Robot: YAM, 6 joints.
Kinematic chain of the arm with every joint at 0, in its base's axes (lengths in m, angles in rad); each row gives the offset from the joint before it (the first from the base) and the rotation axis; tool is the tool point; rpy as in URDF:
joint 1: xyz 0 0 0.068 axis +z
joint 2: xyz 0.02 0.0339 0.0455 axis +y
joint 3: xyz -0.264 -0.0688 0 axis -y
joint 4: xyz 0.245 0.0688 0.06 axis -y
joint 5: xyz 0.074 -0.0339 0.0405 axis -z
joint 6: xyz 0.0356 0 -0.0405 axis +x
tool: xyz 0 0 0 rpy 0 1.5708 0
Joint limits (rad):
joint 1: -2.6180..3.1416
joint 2: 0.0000..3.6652
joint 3: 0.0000..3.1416
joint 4: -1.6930..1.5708
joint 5: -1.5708..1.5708
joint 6: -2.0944..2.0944
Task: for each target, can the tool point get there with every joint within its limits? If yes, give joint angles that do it. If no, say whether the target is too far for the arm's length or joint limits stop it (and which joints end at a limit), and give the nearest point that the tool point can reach.
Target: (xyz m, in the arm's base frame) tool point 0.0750 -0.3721 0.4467
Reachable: yes | joints -1.4623 1.7299 1.8619 -0.3642 -1.3006 -1.6753
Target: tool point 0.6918 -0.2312 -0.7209
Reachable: no: too far | nearest point 0.4297 -0.1436 -0.3171 | short by 0.489 m
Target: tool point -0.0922 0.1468 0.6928
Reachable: yes | joints -0.8442 1.2444 2.8317 0.4441 -0.9353 -0.9765
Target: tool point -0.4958 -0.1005 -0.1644
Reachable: no: joint limits stop it (at a limit: joint 1) | nearest point -0.4958 -0.0356 -0.1644 | short by 0.065 m
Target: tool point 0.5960 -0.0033 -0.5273
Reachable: no: too far | nearest point 0.4526 -0.0025 -0.3173 | short by 0.254 m
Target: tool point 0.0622 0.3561 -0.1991
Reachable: yes | joints 1.3870 3.0799 1.2684 1.0355 -0.1096 -0.9965
